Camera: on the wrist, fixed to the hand. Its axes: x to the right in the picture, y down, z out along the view.
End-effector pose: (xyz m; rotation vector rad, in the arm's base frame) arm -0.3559 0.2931 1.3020 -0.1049 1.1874 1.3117
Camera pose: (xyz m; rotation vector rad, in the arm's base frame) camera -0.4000 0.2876 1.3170 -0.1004 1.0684 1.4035
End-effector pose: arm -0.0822 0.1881 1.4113 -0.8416 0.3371 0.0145
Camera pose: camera -0.1002 0.1986 1.3692 -0.9286 0.2884 0.1056
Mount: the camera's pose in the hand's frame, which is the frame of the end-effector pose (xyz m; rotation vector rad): -0.0057 0.0403 -0.0234 -0.0988 -0.0735 0.0462
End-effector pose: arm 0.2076 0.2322 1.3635 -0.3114 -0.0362 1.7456
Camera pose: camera 0.1752 0.2151 1.3341 -0.3223 -0.1700 1.8040
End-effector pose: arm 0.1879 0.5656 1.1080 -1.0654 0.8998 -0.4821
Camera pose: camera 0.1625 0.5745 1.0695 -1.1425 0.8885 -0.3608
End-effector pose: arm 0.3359 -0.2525 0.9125 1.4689 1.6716 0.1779
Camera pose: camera 0.3491 -0.2358 0.9543 1.4240 1.5494 0.2260
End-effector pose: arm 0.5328 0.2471 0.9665 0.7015 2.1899 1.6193
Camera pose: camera 0.5328 0.2348 1.0118 0.7755 2.0417 1.6840
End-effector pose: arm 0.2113 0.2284 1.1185 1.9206 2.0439 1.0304
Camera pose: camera 0.2326 0.2121 1.1570 1.9346 1.8819 1.0342
